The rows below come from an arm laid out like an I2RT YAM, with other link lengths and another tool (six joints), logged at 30 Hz.
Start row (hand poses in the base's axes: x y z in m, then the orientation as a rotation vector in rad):
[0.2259, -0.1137, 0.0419, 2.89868, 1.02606, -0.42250]
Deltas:
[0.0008, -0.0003, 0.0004, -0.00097, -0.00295, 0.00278]
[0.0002, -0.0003, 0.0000, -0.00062, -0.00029, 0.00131]
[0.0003, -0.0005, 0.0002, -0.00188, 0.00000, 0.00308]
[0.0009, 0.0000, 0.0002, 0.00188, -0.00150, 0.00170]
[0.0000, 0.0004, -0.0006, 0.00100, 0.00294, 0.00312]
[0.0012, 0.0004, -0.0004, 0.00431, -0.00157, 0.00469]
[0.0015, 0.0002, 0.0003, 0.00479, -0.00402, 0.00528]
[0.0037, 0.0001, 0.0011, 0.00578, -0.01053, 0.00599]
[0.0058, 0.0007, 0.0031, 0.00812, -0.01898, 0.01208]
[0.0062, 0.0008, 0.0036, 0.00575, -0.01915, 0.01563]
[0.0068, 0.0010, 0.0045, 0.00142, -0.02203, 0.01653]
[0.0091, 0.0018, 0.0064, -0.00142, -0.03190, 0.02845]
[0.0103, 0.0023, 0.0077, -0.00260, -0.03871, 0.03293]
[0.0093, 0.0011, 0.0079, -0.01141, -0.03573, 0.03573]
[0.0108, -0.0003, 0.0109, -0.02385, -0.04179, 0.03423]
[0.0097, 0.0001, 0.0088, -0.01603, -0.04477, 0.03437]
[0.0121, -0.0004, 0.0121, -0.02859, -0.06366, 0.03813]
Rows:
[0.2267, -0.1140, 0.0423, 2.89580, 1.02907, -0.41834]
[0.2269, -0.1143, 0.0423, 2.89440, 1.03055, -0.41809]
[0.2272, -0.1148, 0.0425, 2.89079, 1.03391, -0.41868]
[0.2281, -0.1148, 0.0427, 2.89121, 1.03704, -0.41562]
[0.2281, -0.1144, 0.0421, 2.89036, 1.04234, -0.41945]
[0.2293, -0.1140, 0.0417, 2.89094, 1.05090, -0.41516]
[0.2308, -0.1138, 0.0420, 2.89128, 1.06019, -0.40698]
[0.2345, -0.1137, 0.0431, 2.89125, 1.07005, -0.38864]
[0.2403, -0.1130, 0.0462, 2.88804, 1.08834, -0.35645]
[0.2465, -0.1122, 0.0498, 2.88003, 1.11023, -0.32490]
[0.2533, -0.1112, 0.0543, 2.86677, 1.13058, -0.29112]
[0.2624, -0.1094, 0.0607, 2.84081, 1.16409, -0.24393]
[0.2727, -0.1071, 0.0684, 2.80831, 1.20105, -0.18768]
[0.2820, -0.1060, 0.0763, 2.76601, 1.23743, -0.14093]
[0.2928, -0.1063, 0.0872, 2.71162, 1.26373, -0.09388]
[0.3025, -0.1062, 0.0960, 2.66190, 1.29088, -0.03905]
[0.3146, -0.1066, 0.1081, 2.59193, 1.31086, 0.03191]

